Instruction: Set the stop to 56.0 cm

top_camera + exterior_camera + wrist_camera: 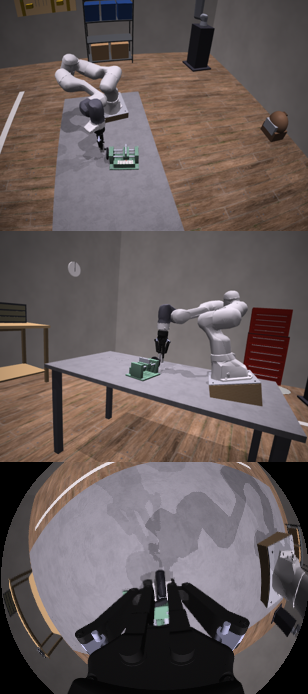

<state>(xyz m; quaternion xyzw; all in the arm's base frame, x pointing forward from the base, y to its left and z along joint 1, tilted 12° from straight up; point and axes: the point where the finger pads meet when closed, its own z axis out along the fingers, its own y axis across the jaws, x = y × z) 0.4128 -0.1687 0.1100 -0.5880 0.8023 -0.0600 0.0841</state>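
Now: the black handwheel 10 mm ahead of my hand, 20 mm to the left of it and 20 mm below it. From my hand the other things lie so: stop carriage: 80 mm ahead, 150 mm to the left, 20 mm below.
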